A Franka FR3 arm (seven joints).
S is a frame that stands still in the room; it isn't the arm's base.
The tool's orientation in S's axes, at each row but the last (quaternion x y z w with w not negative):
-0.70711 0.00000 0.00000 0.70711
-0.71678 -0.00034 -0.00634 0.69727
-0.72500 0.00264 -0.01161 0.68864
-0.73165 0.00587 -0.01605 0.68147
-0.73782 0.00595 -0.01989 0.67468
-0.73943 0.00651 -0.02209 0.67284
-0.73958 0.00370 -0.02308 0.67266
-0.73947 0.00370 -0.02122 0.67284
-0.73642 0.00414 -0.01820 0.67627
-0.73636 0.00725 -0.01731 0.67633
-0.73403 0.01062 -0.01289 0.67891
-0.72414 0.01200 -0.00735 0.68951
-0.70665 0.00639 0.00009 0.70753
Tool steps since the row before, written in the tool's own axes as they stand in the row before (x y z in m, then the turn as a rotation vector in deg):
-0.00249 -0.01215 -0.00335 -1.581 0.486 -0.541
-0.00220 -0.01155 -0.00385 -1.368 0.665 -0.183
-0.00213 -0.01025 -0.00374 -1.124 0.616 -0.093
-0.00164 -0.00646 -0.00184 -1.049 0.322 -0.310
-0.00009 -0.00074 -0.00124 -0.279 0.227 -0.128
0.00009 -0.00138 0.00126 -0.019 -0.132 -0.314
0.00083 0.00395 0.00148 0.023 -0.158 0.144
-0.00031 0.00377 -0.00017 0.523 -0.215 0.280
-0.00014 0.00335 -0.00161 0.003 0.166 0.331
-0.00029 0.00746 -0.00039 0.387 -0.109 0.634
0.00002 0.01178 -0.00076 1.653 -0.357 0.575
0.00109 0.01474 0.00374 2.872 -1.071 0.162
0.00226 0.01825 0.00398 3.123 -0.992 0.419
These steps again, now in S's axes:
-0.00249 -0.00335 0.01215 -1.581 -0.541 -0.486
-0.00234 -0.00351 0.01163 -1.363 -0.190 -0.673
-0.00233 -0.00316 0.01040 -1.118 -0.102 -0.625
-0.00178 -0.00133 0.00655 -1.054 -0.300 -0.315
-0.00015 -0.00116 0.00085 -0.279 -0.138 -0.221
0.00011 0.00138 0.00126 -0.035 -0.299 0.160
0.00099 0.00107 -0.00405 0.025 0.157 0.144
-0.00023 -0.00052 -0.00374 0.528 0.281 0.202
-0.00013 -0.00188 -0.00320 0.017 0.315 -0.193
-0.00021 -0.00101 -0.00740 0.408 0.627 0.061
0.00002 -0.00168 -0.01168 1.671 0.546 0.319
0.00108 0.00298 -0.01491 2.883 0.135 1.045
0.00213 0.00398 -0.01827 3.136 0.390 0.964

